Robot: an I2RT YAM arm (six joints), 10 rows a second.
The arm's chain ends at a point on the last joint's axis. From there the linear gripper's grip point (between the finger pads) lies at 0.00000 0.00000 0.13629 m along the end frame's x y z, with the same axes.
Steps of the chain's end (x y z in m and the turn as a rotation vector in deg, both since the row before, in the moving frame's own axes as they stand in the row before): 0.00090 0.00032 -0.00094 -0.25 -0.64 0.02; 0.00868 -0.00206 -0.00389 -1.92 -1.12 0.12; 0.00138 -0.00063 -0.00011 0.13 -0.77 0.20; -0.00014 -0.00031 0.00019 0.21 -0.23 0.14
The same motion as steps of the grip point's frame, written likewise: -0.00062 0.00091 -0.00095 -0.25 -0.64 0.02; 0.00601 0.00250 -0.00399 -1.92 -1.12 0.12; -0.00045 -0.00094 -0.00012 0.13 -0.77 0.20; -0.00069 -0.00081 0.00019 0.21 -0.23 0.14
